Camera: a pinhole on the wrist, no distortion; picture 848 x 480 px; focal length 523.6 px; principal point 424.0 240.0 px. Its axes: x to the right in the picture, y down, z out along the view. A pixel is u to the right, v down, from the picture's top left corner.
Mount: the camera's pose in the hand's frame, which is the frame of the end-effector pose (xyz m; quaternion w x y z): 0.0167 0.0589 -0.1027 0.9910 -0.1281 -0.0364 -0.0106
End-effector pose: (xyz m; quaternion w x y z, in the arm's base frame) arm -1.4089 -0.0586 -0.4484 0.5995 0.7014 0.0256 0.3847
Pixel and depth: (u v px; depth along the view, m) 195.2 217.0 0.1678
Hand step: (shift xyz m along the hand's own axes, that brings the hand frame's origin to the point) -0.0683 0.0954 0.0555
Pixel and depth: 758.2 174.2 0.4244
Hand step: 0.2557 0.1123 0.3404
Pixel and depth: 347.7 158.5 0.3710
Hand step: -0.0647 0.0982 0.2657
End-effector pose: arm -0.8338 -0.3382 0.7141 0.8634 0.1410 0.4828 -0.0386
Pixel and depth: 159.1 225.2 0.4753
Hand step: -0.2565 0.1698 0.3411
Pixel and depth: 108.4 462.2 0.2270
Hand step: -0.1326 0.2115 0.0816
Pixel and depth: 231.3 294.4 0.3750
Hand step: -0.1458 0.1937 0.2388
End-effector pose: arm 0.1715 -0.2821 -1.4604 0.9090 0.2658 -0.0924 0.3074
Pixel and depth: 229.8 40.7 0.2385
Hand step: -0.0908 0.0329 0.1437
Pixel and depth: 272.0 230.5 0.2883
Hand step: -0.0869 0.1282 0.1704
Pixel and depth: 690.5 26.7 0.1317
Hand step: 0.0728 0.0398 0.0429
